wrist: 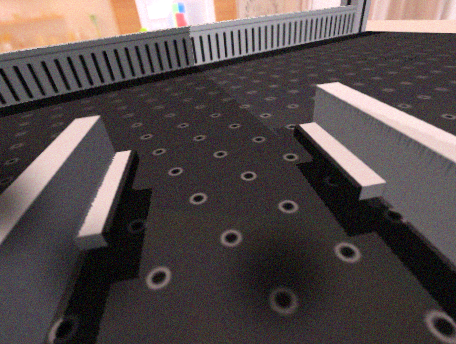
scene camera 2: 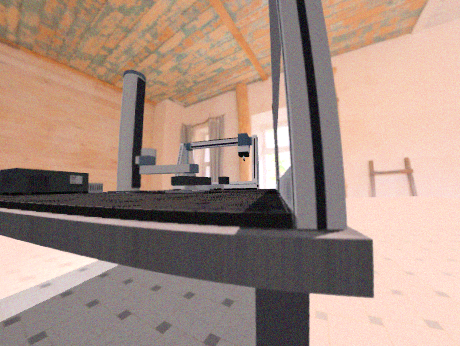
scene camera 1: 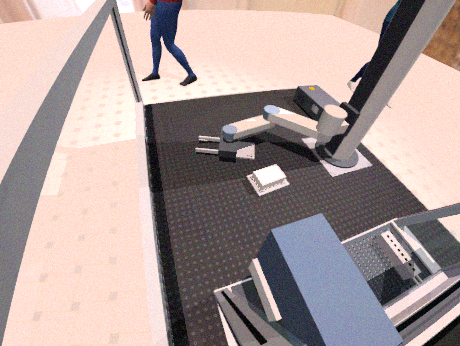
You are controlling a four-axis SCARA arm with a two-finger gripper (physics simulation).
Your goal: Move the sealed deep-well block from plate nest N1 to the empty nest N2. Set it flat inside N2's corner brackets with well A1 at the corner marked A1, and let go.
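Frame: origin at the arm's base, x left, y back, z up, level; centimetres.
Seen in the pictures: gripper, fingertip midpoint: [wrist: 215,123] [scene camera 2: 216,187] [scene camera 1: 197,143]; arm's base, link origin: [scene camera 1: 335,153].
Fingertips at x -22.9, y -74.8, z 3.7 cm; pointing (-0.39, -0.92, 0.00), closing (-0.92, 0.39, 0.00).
Observation:
Offsets run from my fingertips to a thing's top centre. "spot": to the spot under its first point.
The pale deep-well block @[dx +31.1, dy +26.1, dz +3.0 cm] [scene camera 1: 270,174] sits on a light plate nest @[spot: dx +35.6, dy +23.2, dz -0.8 cm] [scene camera 1: 267,190] on the dark perforated table; its well A1 and the nest's labels cannot be read. A second light plate nest @[dx +8.1, dy +20.3, dz -0.6 cm] [scene camera 1: 247,151] shows partly beside and under the gripper's dark body, with no block visible on it. My gripper [scene camera 1: 197,144] [wrist: 215,123] is shut, its two parallel fingers standing a gap apart with nothing between them. The fingers point away from the second nest, over bare perforated table. In scene camera 2 the dark gripper body [scene camera 2: 191,180] is low over the table.
The arm's column [scene camera 1: 385,70] [scene camera 2: 131,130] stands behind, beside a dark control box [scene camera 1: 316,102] [scene camera 2: 45,181]. A large blue housing @[spot: dx +76.6, dy +0.6, dz +46.4 cm] [scene camera 1: 325,275] on a framed machine stands in the foreground. A slotted grey wall [wrist: 100,65] edges the table. People stand beyond it.

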